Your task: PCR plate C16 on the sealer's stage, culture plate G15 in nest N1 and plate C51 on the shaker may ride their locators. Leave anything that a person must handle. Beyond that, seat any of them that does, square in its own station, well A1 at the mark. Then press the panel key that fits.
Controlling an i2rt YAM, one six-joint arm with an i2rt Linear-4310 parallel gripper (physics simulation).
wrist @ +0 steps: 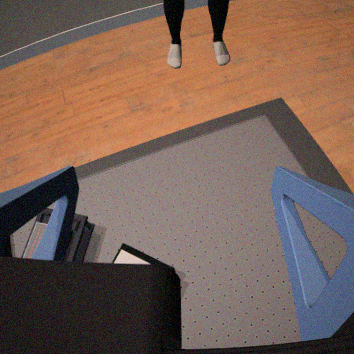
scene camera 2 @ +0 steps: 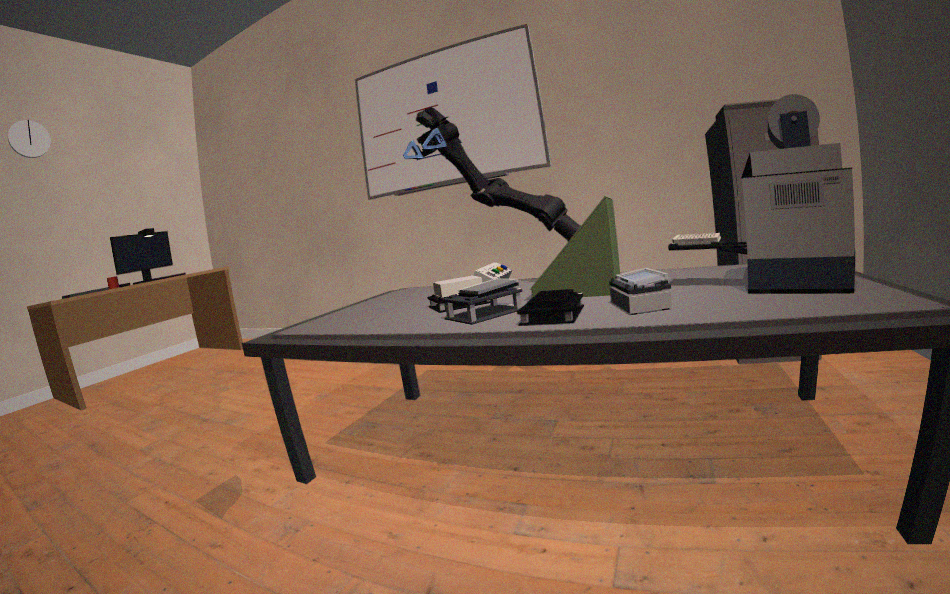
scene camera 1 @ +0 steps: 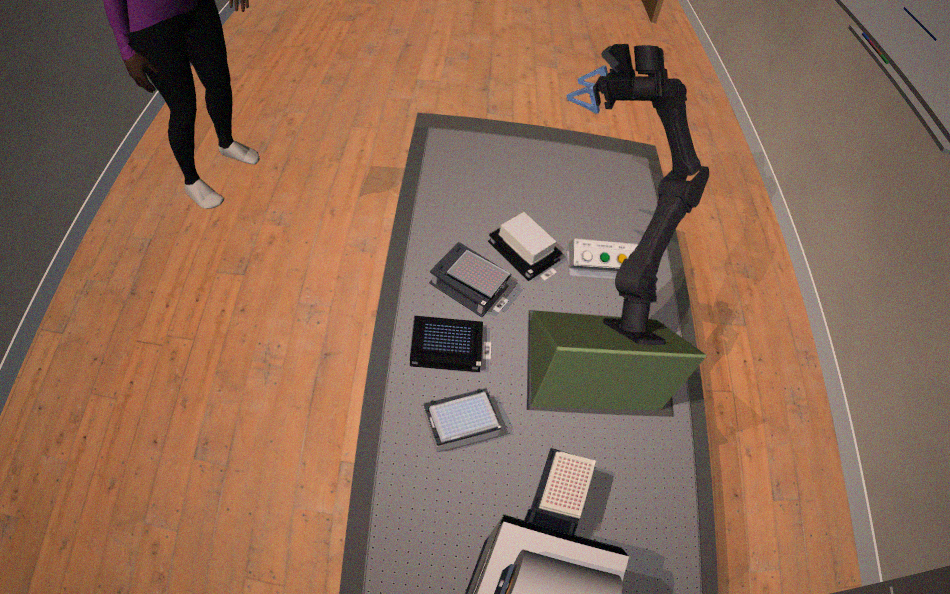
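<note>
My gripper (scene camera 1: 573, 90) (scene camera 2: 414, 152) (wrist: 174, 177) is open and empty, high beyond the table's far end. A plate with reddish wells (scene camera 1: 568, 483) (scene camera 2: 694, 238) lies on the sealer's extended stage. A clear plate with pale blue wells (scene camera 1: 463, 416) (scene camera 2: 641, 278) is on a grey-white block, probably the shaker. A black plate (scene camera 1: 448, 337), a grey plate with pinkish wells (scene camera 1: 479, 272) and a white block (scene camera 1: 527, 237) (scene camera 2: 456, 285) sit on separate dark nests. Labels are too small to read, and which nest is N1 I cannot tell. The key panel (scene camera 1: 578, 254) (scene camera 2: 493, 271) is partly behind my arm in scene camera 1.
The green wedge-shaped base (scene camera 1: 613, 378) (scene camera 2: 584, 262) carries the arm at one side of the table (scene camera 1: 378, 420). The sealer's housing (scene camera 1: 567, 553) (scene camera 2: 798, 231) stands at the end. A person (scene camera 1: 185, 77) stands on the floor beyond the table's long side; their feet show in the wrist view.
</note>
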